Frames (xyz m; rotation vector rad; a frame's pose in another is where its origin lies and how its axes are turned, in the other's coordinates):
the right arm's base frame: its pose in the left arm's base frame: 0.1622 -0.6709 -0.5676 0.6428 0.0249 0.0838
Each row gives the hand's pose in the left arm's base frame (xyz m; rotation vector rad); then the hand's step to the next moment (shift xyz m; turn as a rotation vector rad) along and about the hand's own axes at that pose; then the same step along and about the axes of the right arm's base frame.
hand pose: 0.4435 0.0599 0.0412 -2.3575 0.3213 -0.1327
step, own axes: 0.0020 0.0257 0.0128 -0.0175 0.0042 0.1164
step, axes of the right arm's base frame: -0.0015 -0.0240 -0.0158 0.0108 0.0110 -0.1168
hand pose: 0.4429 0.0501 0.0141 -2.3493 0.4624 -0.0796
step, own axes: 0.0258 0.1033 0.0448 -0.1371 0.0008 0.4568
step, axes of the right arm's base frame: -0.0036 -0.1018 -0.0544 -0.0136 0.0843 -0.4692
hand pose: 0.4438 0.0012 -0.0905 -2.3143 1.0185 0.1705
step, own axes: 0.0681 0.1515 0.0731 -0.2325 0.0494 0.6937
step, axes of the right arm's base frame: -0.0582 -0.1535 -0.0774 -0.0724 0.1150 -0.7206
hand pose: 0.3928 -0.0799 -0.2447 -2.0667 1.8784 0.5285
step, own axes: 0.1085 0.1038 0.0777 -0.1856 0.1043 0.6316
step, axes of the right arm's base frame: -0.1062 -0.1194 -0.0553 -0.1251 0.0792 -0.6499
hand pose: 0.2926 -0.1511 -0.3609 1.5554 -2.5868 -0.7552
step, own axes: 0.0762 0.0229 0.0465 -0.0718 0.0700 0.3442
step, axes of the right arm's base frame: -0.0725 -0.0534 -0.0197 -0.0953 0.0289 -0.3444
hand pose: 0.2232 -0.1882 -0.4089 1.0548 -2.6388 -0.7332
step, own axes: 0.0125 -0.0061 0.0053 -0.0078 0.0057 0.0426
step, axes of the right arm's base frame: -0.0083 -0.0124 -0.0002 -0.0111 0.0005 -0.0423
